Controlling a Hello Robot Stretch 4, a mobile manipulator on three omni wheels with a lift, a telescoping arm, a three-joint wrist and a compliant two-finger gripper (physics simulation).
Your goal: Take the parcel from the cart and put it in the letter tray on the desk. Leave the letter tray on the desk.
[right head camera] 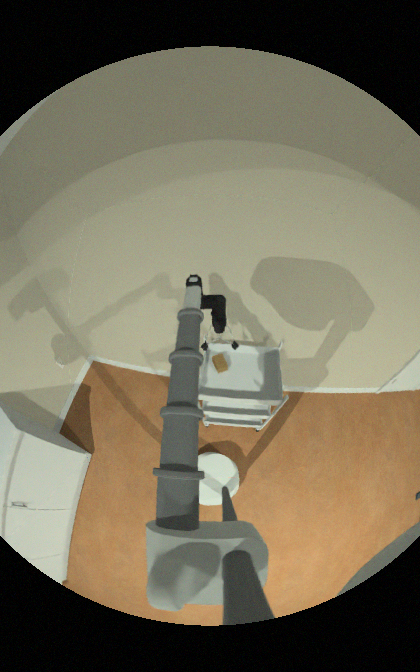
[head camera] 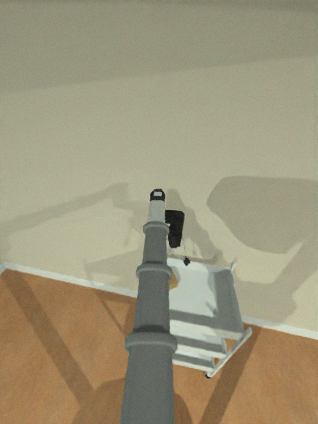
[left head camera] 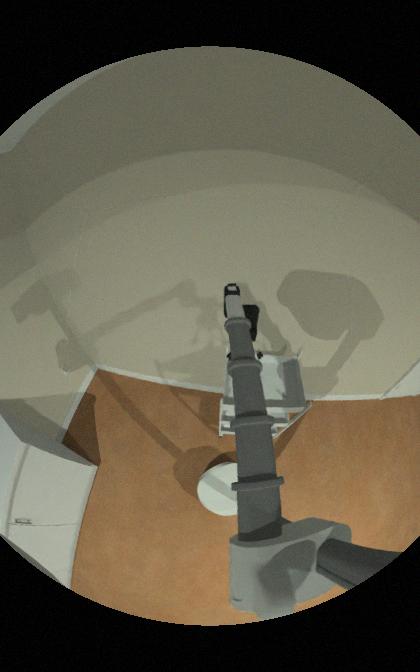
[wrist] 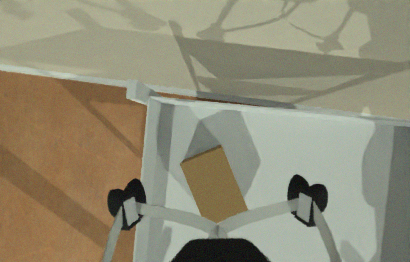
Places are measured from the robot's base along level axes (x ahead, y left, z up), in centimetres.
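Where they show: gripper, between the fingertips: point(head camera: 171, 263) point(wrist: 215, 192).
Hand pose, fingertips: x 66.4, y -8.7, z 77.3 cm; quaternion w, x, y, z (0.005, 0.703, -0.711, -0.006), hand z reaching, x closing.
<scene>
After its pixels a point has its place.
The parcel, a tan-brown box point(head camera: 173, 281) {y -10.5, x 62.0, z 68.5 cm} point(right head camera: 220, 363) point(wrist: 212, 180) {y -8.3, x 65.8, z 68.5 cm}, lies flat and turned at an angle on the top shelf of the white cart point(head camera: 227, 300) {y -38.7, x 55.6, z 63.5 cm} point(left head camera: 295, 385) point(right head camera: 272, 372), near its left wall. In the left head view the arm hides the parcel. My gripper point(right head camera: 220, 345) point(wrist: 215, 192) {y -8.7, x 66.4, z 77.3 cm} is open and empty, above the cart. In the wrist view the parcel shows between and beyond the fingertips; the left fingertip is over the cart's left edge, the right one over the shelf. The desk and the letter tray do not show.
A beige wall point(head camera: 75, 200) {y 48.9, x 96.8, z 93.6 cm} point(left head camera: 150, 240) stands close behind the cart. A round white object point(left head camera: 216, 490) point(right head camera: 217, 475) is in front of the cart, partly behind the arm. A white cabinet point(left head camera: 50, 490) point(right head camera: 47, 480) stands at the left. Orange-brown floor surrounds the cart's front and sides.
</scene>
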